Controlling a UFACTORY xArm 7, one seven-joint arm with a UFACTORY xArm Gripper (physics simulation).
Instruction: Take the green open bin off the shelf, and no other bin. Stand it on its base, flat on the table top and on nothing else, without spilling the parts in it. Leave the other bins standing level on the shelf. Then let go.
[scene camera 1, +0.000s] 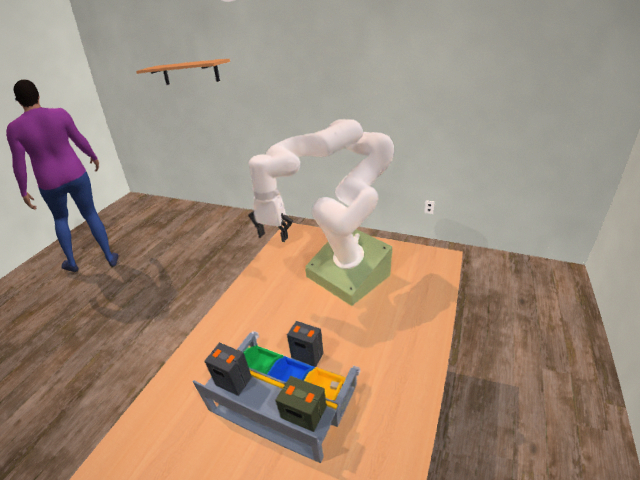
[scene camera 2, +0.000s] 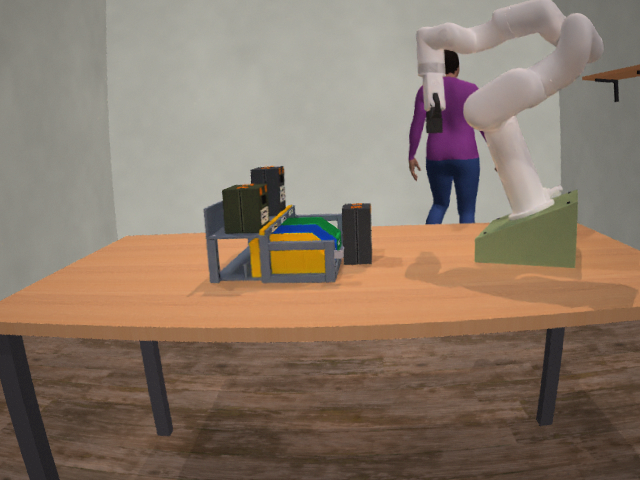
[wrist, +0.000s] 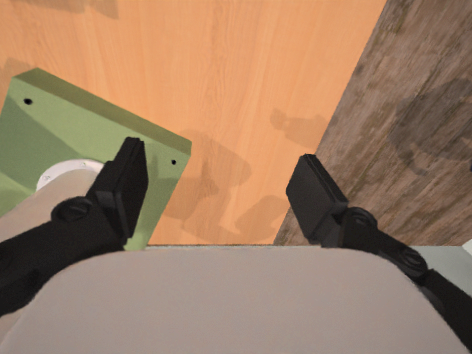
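Pixels of known places: gripper, fingertip midpoint: (scene camera 1: 273, 237) (scene camera 2: 434, 132) (wrist: 224, 167); arm's base at its link origin: (scene camera 1: 348, 256) (scene camera 2: 532, 211) (wrist: 86, 193).
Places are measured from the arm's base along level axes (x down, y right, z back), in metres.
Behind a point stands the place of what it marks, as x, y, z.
Note:
The green open bin (scene camera 1: 261, 360) @(0.096, 0.095, -0.522) (scene camera 2: 312, 222) @(0.037, 0.120, -0.567) sits at one end of the low grey shelf (scene camera 1: 258, 398) @(0.003, -0.021, -0.686) (scene camera 2: 212, 260) @(0.054, -0.234, -0.731). The blue bin (scene camera 1: 291, 369) @(0.096, -0.015, -0.510) (scene camera 2: 299, 230) @(0.038, 0.007, -0.583) is beside it, and the yellow bin (scene camera 1: 323, 381) @(0.096, -0.129, -0.508) (scene camera 2: 297, 261) @(0.066, -0.202, -0.553), with a small light part in it, is at the other end. Parts in the green bin cannot be made out. My gripper (scene camera 1: 272, 235) @(-0.192, 0.183, -0.231) (scene camera 2: 434, 124) @(-0.192, 0.183, -0.231) (wrist: 224, 167) @(-0.192, 0.183, -0.231) is open and empty. It points down, high above the table (scene camera 1: 392, 439) @(0.106, -0.387, -0.600) (scene camera 2: 103, 289) @(0.105, -0.295, -0.981) (wrist: 225, 40) @(0.105, 0.198, -0.264) near the robot's base, well away from the bins.
A dark case (scene camera 1: 305, 343) @(-0.014, -0.056, -0.469) (scene camera 2: 356, 235) @(0.037, -0.079, -0.436) stands on the table close before the bins. Another dark case (scene camera 1: 227, 367) (scene camera 2: 267, 188) and an olive case (scene camera 1: 301, 404) @(-0.092, -0.172, -0.692) (scene camera 2: 245, 209) @(-0.048, -0.204, -0.658) stand on the shelf's raised board. The green robot base (scene camera 1: 330, 279) @(0.045, 0.032, -0.111) (wrist: 75, 120) @(0.041, -0.011, -0.115) is near my gripper. A person (scene camera 1: 49, 149) stands beyond the table.

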